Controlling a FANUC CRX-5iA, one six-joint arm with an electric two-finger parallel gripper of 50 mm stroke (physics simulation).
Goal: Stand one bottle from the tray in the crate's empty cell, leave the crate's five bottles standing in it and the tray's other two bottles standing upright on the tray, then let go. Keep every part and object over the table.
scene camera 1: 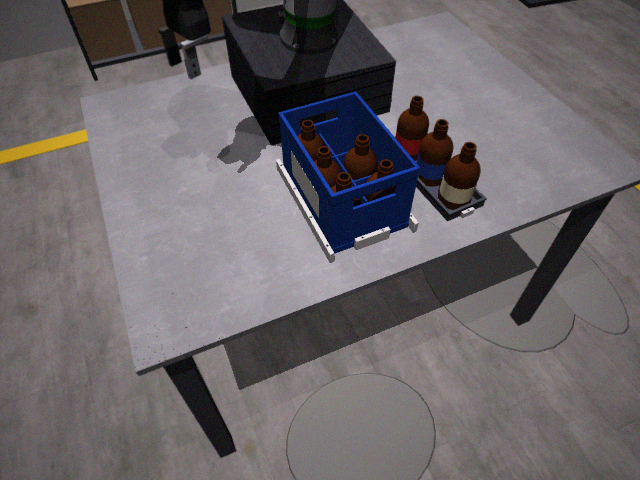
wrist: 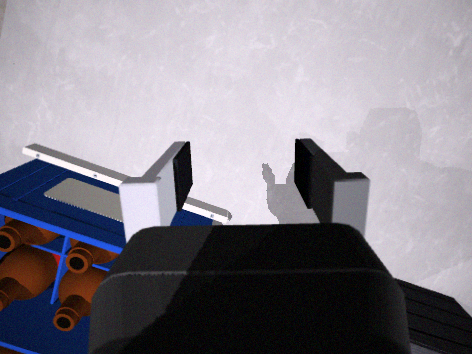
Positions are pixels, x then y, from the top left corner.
Scene:
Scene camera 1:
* gripper: 185, 69
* blue-label bottle: 436, 148
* red-label bottle: 413, 123
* cream-label bottle: 462, 171
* white rail: 312, 223
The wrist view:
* gripper: 242, 161
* cream-label bottle: 82, 256
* white rail: 47, 154

